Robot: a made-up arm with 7 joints.
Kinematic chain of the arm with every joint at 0, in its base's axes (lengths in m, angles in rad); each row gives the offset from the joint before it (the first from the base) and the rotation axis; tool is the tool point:
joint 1: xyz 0 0 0.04 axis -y
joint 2: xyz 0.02 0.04 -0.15 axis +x
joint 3: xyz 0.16 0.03 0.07 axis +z
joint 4: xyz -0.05 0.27 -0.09 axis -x
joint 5: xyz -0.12 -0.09 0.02 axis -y
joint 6: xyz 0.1 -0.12 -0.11 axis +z
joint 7: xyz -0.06 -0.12 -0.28 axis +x
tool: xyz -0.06 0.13 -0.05
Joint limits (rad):
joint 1: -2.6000..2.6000
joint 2: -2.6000..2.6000
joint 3: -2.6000..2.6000
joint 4: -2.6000..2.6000
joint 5: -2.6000..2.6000
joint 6: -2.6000..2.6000
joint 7: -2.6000..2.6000
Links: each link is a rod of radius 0.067 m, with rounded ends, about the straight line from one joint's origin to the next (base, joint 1, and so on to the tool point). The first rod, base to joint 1, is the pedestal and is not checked.
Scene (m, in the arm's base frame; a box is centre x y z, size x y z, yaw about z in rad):
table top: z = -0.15
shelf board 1: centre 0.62 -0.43 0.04 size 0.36 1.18 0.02 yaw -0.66
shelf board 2: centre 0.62 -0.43 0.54 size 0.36 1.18 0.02 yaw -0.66
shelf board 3: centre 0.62 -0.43 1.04 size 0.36 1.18 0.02 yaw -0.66
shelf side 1: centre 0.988 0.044 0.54 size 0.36 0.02 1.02 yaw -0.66
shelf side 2: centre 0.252 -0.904 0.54 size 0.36 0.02 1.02 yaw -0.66
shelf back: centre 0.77 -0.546 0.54 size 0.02 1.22 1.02 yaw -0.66
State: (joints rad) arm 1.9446 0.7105 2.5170 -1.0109 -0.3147 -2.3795 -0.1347
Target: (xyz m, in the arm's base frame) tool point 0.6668 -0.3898 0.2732
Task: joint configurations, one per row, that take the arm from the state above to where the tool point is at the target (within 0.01 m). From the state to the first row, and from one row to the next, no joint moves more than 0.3 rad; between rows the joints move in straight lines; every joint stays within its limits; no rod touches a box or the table.
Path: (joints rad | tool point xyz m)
1: 1.9418 0.4523 2.5792 -1.1892 -0.3944 -2.3434 -0.1799 | 0.6668 -0.3898 0.2732

